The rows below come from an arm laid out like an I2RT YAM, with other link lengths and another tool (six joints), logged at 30 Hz.
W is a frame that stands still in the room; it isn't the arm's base.
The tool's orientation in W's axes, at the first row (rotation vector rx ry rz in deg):
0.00 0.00 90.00
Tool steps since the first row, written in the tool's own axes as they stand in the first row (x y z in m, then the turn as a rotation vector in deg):
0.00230 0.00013 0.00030 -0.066 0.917 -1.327
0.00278 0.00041 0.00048 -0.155 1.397 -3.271
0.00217 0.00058 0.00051 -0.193 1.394 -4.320
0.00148 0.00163 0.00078 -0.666 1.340 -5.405
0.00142 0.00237 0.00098 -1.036 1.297 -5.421
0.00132 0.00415 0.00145 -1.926 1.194 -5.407
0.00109 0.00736 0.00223 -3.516 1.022 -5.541
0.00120 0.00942 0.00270 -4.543 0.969 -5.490
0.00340 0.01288 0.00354 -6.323 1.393 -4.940
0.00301 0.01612 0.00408 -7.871 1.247 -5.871
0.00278 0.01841 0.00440 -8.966 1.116 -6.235
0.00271 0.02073 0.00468 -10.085 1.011 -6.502
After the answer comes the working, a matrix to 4 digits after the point.
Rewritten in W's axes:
-0.00013 0.00230 0.00030 -0.917 -0.066 -1.327
-0.00041 0.00278 0.00048 -1.397 -0.155 -3.271
-0.00058 0.00217 0.00051 -1.394 -0.193 -4.320
-0.00163 0.00148 0.00078 -1.340 -0.666 -5.405
-0.00237 0.00142 0.00098 -1.297 -1.036 -5.421
-0.00415 0.00132 0.00145 -1.194 -1.926 -5.407
-0.00736 0.00109 0.00223 -1.022 -3.516 -5.541
-0.00942 0.00120 0.00270 -0.969 -4.543 -5.490
-0.01288 0.00340 0.00354 -1.393 -6.323 -4.940
-0.01612 0.00301 0.00408 -1.247 -7.871 -5.871
-0.01841 0.00278 0.00440 -1.116 -8.966 -6.235
-0.02073 0.00271 0.00468 -1.011 -10.085 -6.502

The tool's axes in the first row as the columns of a matrix, in W's axes (rounded; the answer above uses it unrounded):
0.0000 -1.0000 0.0000
1.0000 0.0000 0.0000
0.0000 0.0000 1.0000

